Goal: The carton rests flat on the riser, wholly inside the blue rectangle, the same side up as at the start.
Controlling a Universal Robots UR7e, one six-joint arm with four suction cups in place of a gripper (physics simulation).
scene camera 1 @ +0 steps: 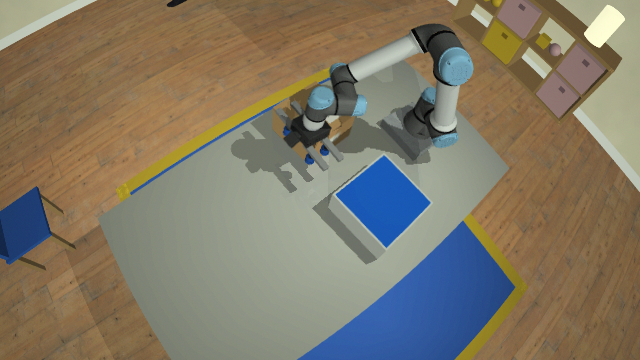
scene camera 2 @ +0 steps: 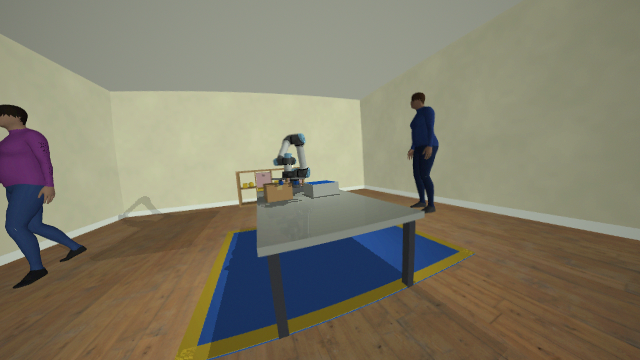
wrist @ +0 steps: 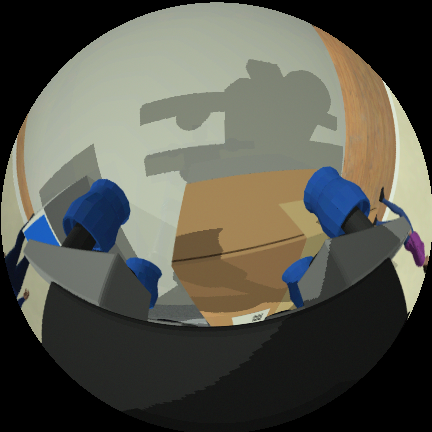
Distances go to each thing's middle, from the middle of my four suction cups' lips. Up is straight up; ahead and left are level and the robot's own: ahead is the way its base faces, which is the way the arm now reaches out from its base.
Now: the brown carton [scene camera 1: 301, 97] 11 cm behind my suction cup, 10 cm to the right of it and 8 cm below it. From my suction cup the other things lie so: riser [scene camera 1: 378, 205] 34 cm to the left, 11 cm behind, 9 cm below.
